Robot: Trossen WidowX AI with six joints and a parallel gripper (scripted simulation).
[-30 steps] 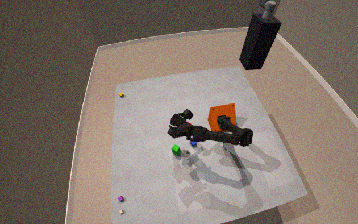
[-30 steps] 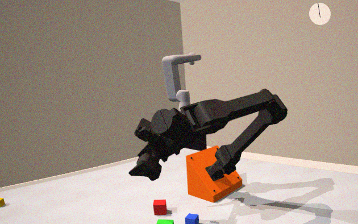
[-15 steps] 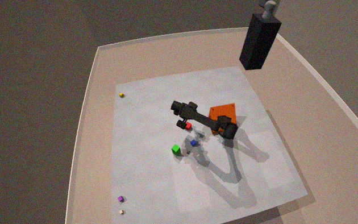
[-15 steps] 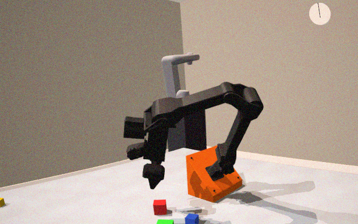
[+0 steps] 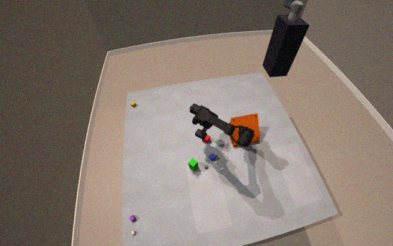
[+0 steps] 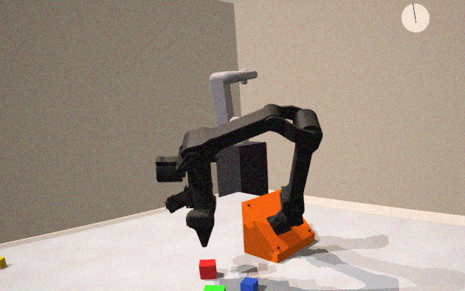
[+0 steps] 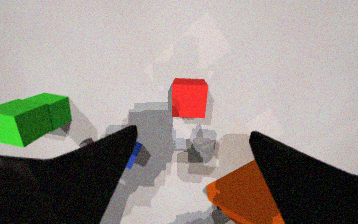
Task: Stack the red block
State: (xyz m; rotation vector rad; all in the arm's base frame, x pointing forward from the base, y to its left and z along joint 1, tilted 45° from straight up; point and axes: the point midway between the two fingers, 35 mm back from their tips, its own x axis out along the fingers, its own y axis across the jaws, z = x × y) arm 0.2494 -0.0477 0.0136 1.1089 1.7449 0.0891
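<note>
My gripper tip is now 90 mm above the red block. Round my gripper tip: blue block (20 mm behind, 140 mm to the left, 90 mm below); purple block (510 mm ahead, 460 mm to the left, 100 mm below); yellow block (560 mm ahead, 420 mm to the right, 100 mm below).
</note>
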